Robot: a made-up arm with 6 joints.
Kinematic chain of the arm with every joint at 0, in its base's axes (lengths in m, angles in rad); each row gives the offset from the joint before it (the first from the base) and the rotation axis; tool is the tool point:
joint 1: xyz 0 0 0.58 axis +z
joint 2: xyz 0.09 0 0 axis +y
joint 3: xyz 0 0 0.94 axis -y
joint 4: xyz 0 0 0.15 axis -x
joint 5: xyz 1.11 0 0 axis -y
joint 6: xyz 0.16 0 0 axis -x
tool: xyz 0 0 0
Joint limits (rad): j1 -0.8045..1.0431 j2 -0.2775..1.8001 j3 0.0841..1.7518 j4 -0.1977..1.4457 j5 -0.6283..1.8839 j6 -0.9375..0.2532
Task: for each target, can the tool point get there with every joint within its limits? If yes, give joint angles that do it. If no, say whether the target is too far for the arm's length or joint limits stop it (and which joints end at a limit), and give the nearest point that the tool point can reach.
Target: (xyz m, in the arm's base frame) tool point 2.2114 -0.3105 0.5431
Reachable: yes | joints -0.1769 1.6016 1.3665 0.5991 1.1814 -0.6105
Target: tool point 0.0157 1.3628 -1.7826
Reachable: no: too far | nearest point 0.4837 1.0029 -0.8836 | short by 1.076 m
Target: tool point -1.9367 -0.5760 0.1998
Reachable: no: joint limits stop it (at a limit: joint 2, joint 3, joint 5) | nearest point -0.8703 -0.2588 2.3014 | short by 2.378 m
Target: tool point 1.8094 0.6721 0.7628
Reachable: yes | joints 0.3802 0.7873 0.2959 1.1728 -0.3268 -0.4161
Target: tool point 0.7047 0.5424 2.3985
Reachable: yes | joints 0.7130 -0.1130 0.5662 1.0430 -0.3756 -0.2411
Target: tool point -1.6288 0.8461 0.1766
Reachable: no: joint limits stop it (at a limit: joint 1, joint 2, joint 3, joint 4, joint 5) | nearest point 0.3827 0.9565 -0.7077 | short by 2.200 m
